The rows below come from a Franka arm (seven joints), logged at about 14 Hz.
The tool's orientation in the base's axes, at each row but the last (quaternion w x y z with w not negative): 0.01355, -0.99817, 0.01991, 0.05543; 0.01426, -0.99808, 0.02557, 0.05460; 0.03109, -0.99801, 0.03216, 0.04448; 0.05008, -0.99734, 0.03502, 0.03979; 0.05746, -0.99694, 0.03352, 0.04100; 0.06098, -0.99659, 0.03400, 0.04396; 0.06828, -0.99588, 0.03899, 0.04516; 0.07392, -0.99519, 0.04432, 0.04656; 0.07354, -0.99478, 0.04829, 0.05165
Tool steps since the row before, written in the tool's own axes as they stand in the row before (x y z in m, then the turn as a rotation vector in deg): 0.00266, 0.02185, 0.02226, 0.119, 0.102, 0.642; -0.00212, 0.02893, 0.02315, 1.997, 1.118, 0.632; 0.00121, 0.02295, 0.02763, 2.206, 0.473, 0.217; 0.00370, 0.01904, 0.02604, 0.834, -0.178, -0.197; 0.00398, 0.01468, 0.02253, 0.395, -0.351, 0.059; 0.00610, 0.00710, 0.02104, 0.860, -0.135, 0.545; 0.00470, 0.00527, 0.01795, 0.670, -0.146, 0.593; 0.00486, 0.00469, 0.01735, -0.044, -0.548, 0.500; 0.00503, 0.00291, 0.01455, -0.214, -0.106, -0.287
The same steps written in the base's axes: -0.00071, -0.02128, -0.02295, 0.043, -0.088, -0.654; -0.00613, -0.02805, -0.02351, 1.855, -1.195, -0.876; -0.00273, -0.02114, -0.02894, 2.142, -0.593, -0.444; 0.00030, -0.01647, -0.02798, 0.857, 0.102, 0.144; 0.00115, -0.01215, -0.02429, 0.413, 0.330, -0.053; 0.00379, -0.00479, -0.02220, 0.819, 0.148, -0.602; 0.00271, -0.00304, -0.01886, 0.627, 0.179, -0.630; 0.00288, -0.00239, -0.01824, -0.035, 0.619, -0.410; 0.00329, -0.00111, -0.01528, -0.173, 0.080, 0.321
